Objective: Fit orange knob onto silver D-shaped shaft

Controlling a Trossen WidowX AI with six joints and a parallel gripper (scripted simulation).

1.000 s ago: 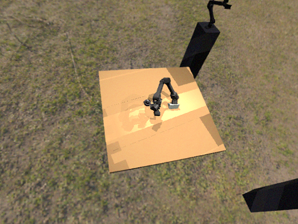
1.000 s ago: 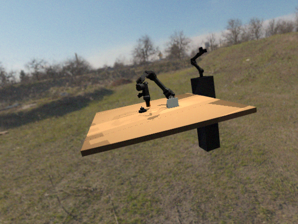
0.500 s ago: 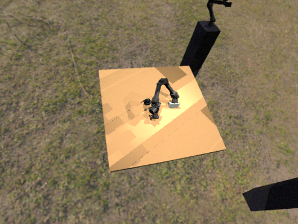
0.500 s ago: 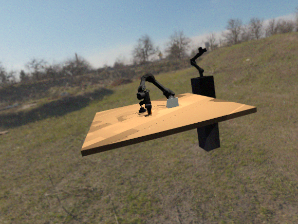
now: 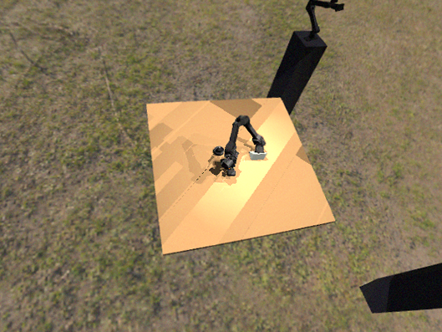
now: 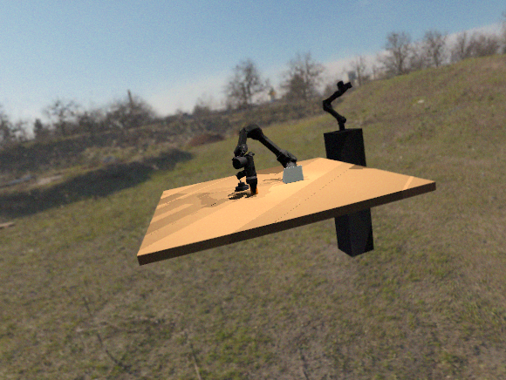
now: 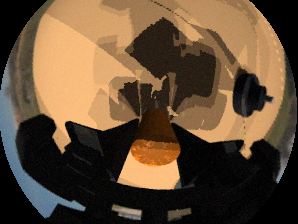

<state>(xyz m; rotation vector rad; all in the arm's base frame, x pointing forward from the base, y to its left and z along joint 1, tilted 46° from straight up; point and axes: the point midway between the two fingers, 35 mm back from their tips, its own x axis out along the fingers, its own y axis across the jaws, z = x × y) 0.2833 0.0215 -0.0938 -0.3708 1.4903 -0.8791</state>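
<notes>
Now: gripper tip 30 mm below the orange knob. The rest, counted from my gripper tip: round dark pedestal 20 mm ahead, 190 mm to the right, 20 mm above.
</notes>
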